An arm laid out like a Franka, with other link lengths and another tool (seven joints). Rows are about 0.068 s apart.
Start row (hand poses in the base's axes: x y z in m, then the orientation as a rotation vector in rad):
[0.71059 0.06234 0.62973 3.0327 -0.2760 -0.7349]
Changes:
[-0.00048 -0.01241 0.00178 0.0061 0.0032 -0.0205]
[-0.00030 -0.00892 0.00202 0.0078 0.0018 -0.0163]
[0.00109 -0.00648 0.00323 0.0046 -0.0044 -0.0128]
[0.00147 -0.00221 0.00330 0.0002 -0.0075 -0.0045]
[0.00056 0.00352 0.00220 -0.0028 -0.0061 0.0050]
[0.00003 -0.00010 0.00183 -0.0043 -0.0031 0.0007]
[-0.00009 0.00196 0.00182 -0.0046 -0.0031 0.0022]
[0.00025 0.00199 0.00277 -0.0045 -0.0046 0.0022]
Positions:
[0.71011 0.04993 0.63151 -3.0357 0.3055 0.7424]
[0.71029 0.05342 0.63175 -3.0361 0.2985 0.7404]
[0.71168 0.05586 0.63296 3.0401 -0.2945 -0.7308]
[0.71206 0.06013 0.63303 3.0366 -0.2830 -0.7240]
[0.71115 0.06586 0.63193 3.0324 -0.2692 -0.7245]
[0.71062 0.06224 0.63156 3.0300 -0.2762 -0.7287]
[0.71050 0.06430 0.63155 3.0296 -0.2740 -0.7285]
[0.71084 0.06433 0.63250 3.0304 -0.2740 -0.7263]

